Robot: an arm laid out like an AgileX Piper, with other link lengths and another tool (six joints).
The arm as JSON. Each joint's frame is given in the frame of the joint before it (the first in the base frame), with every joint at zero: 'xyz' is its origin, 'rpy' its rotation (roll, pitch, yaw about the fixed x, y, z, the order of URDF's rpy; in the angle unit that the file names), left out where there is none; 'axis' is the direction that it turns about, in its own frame. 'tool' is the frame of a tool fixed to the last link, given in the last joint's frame.
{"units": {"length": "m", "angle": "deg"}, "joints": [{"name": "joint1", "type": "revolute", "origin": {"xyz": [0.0, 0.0, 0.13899], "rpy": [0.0, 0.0, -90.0]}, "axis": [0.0, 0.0, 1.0]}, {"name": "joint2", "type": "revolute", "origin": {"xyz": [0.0, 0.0, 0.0], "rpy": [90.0, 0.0, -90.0]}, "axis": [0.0, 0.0, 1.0]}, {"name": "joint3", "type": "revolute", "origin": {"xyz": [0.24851, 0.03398, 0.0], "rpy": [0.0, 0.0, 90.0]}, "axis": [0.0, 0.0, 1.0]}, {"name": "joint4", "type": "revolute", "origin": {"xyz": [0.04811, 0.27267, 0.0], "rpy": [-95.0, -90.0, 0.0]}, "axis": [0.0, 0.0, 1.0]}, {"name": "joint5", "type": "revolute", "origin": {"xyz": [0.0, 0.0, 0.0], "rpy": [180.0, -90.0, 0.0]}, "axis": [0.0, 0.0, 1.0]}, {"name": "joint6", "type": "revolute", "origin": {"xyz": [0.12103, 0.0, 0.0], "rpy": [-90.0, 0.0, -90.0]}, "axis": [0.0, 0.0, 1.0]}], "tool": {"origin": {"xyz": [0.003, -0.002, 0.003], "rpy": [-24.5, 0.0, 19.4]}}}
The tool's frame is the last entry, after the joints.
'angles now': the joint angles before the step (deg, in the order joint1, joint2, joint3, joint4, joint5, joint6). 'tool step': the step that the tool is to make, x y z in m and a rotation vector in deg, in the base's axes. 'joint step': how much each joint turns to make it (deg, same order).
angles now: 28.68, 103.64, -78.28, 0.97, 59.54, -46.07
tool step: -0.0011, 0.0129, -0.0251, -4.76, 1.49, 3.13
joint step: 2.81, 4.57, -1.16, -3.81, 0.28, 1.12
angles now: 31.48, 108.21, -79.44, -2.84, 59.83, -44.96
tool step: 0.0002, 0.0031, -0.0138, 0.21, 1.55, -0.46
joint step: 0.08, 2.01, 0.08, 1.06, -0.88, 0.13
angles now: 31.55, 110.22, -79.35, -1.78, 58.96, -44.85
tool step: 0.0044, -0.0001, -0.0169, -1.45, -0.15, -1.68
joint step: 0.12, 2.55, -0.01, -1.77, -1.80, 2.69
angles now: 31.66, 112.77, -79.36, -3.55, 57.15, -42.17
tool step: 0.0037, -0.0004, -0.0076, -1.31, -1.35, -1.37
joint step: 0.29, 1.17, 0.01, -2.43, -1.44, 2.95
